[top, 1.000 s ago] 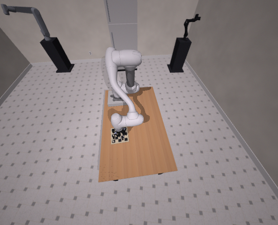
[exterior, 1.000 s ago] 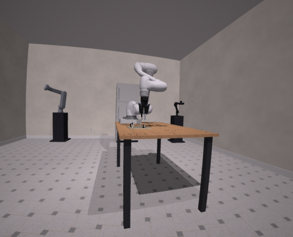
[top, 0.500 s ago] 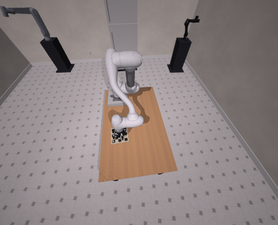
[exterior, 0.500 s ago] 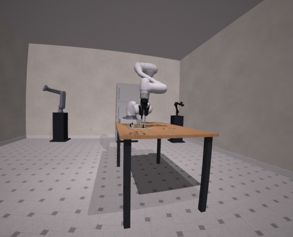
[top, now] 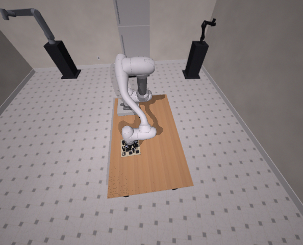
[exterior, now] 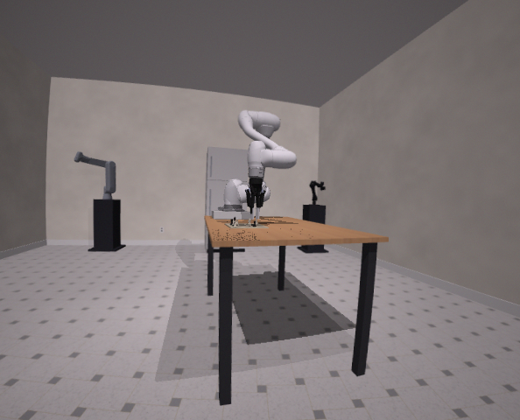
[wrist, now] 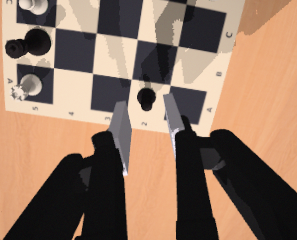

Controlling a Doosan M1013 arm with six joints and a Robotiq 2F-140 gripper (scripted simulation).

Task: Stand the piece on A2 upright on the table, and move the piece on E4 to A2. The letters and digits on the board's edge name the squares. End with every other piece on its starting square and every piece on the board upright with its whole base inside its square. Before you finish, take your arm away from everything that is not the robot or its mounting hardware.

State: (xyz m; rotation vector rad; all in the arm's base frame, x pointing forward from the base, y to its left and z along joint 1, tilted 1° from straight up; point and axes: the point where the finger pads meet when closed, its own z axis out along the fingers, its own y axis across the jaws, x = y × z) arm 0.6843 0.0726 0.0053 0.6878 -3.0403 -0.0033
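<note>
The black pawn lies 60 mm below my hand. Round my hand: small chessboard (70 mm behind, 40 mm to the right, 80 mm below).
</note>
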